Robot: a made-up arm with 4 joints. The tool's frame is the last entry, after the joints.
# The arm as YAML. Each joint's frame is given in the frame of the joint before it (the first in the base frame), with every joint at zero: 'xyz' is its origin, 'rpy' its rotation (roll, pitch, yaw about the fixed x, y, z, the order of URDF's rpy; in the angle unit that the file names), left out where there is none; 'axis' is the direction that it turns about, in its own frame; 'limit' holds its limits. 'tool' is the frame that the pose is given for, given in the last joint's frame.
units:
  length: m
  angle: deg
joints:
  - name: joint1
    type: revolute
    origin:
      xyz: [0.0, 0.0, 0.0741]
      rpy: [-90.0, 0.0, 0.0]
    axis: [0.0, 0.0, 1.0]
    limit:
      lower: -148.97
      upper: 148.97
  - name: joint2
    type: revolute
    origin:
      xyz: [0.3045, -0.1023, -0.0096]
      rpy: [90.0, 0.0, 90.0]
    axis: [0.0, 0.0, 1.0]
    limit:
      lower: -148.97
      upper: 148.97
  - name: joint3
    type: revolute
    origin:
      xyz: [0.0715, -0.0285, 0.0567]
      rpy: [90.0, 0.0, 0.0]
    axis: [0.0, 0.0, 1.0]
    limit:
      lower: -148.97
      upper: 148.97
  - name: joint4
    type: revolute
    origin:
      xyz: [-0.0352, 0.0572, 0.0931]
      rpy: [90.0, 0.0, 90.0]
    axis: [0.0, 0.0, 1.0]
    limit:
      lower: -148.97
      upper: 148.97
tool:
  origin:
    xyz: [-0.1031, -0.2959, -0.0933]
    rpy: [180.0, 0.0, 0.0]
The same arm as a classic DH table. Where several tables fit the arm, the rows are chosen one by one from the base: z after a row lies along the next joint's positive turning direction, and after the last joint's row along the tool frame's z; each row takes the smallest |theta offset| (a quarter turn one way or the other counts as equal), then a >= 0, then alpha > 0; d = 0 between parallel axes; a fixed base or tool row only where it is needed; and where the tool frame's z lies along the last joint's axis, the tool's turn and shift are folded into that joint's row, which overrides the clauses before.
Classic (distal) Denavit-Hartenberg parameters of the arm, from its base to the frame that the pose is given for. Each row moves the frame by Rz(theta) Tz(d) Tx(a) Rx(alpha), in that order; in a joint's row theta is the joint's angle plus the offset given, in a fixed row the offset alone. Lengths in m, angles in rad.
base (fixed): a 0; alpha -1.5708; d 0.0741; theta0 0
joint1: a 0.1023; alpha -1.5708; d -0.0096; theta0 -1.5708
joint2: a -0.0715; alpha -1.5708; d 0.3612; theta0 0
joint3: a 0.0572; alpha 1.5708; d 0.1216; theta0 -1.5708
joint4: a -0.3133; alpha 3.1416; d 0; theta0 1.2355
tool (fixed): a 0; alpha 0; d 0.1285; theta0 1.2355
Joint limits (rad, base to tool): -2.6..2.6 -2.6..2.6 -2.6..2.6 -2.6..2.6

